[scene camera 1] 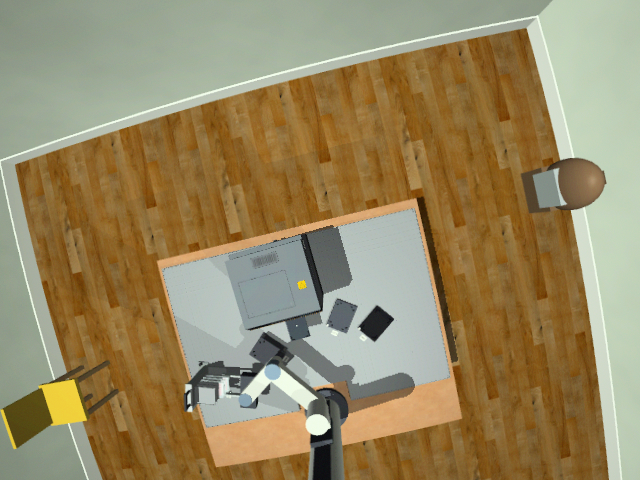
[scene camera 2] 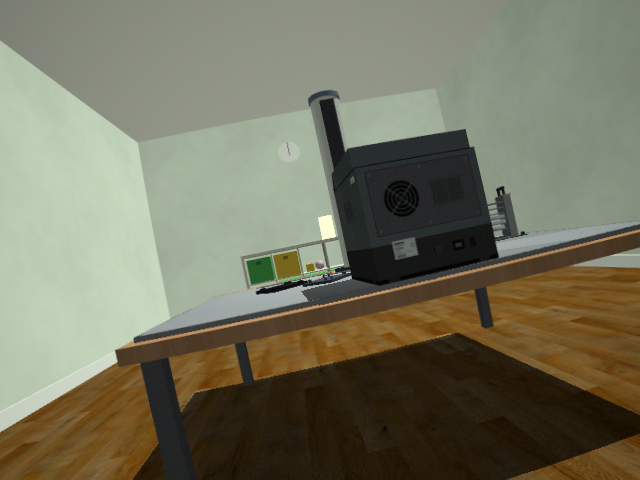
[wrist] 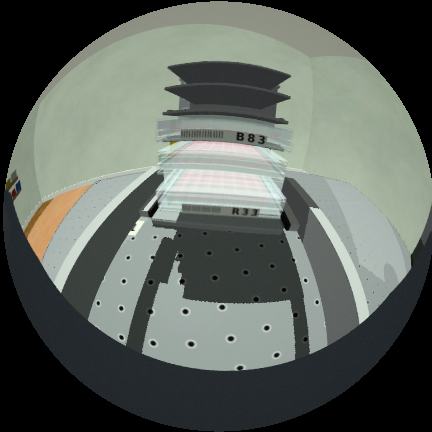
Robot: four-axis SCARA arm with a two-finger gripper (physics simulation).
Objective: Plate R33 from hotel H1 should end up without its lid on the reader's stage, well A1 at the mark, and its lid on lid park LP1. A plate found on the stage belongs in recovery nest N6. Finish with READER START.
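Places are measured from the arm's base along level axes (x back, y right, z up), in centimetres.
Pixels of known places: gripper, between the fingertips: (scene camera 1: 222,384) (wrist: 222,178).
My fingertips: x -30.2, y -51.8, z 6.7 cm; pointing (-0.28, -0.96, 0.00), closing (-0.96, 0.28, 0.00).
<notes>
Behind a point stands the place of what it marks.
Plate R33 (wrist: 227,200) {x -29.7, y -48.4, z 6.6 cm} is clear and pinkish, low in hotel H1 (wrist: 225,95) {x -30.8, y -55.2, z 14.4 cm} (scene camera 2: 509,214) {x -39.8, y -61.0, z 11.0 cm}, whose dark shelves show at the top of the wrist view. Plate B83 (wrist: 225,136) {x -29.5, y -49.3, z 10.4 cm} is above it. My gripper (wrist: 222,178) {x -30.2, y -51.8, z 6.7 cm} is shut on plate R33, one finger at each side of its label. Whether its lid is on is hard to tell through the clear layers. The reader (scene camera 1: 273,289) {x -80.8, y -2.9, z 36.1 cm} (scene camera 2: 413,206) {x -99.5, y -0.1, z 18.4 cm} has a small dark stage (scene camera 1: 297,328) {x -54.9, y -1.9, z 13.8 cm} at its front; I make out no plate on it. LP1 and N6 cannot be told apart by label.
Dark flat nests (scene camera 1: 341,315) {x -52.4, y 20.8, z 2.3 cm} (scene camera 1: 376,323) {x -43.8, y 38.3, z 2.4 cm} lie right of the stage, and another dark block (scene camera 1: 265,347) {x -46.0, y -22.6, z 7.3 cm} lies near my arm's elbow. The arm's column (scene camera 2: 330,129) {x -7.7, y 1.1, z 69.5 cm} stands behind the reader. A yellow chair (scene camera 1: 64,401) is left of the table.
</notes>
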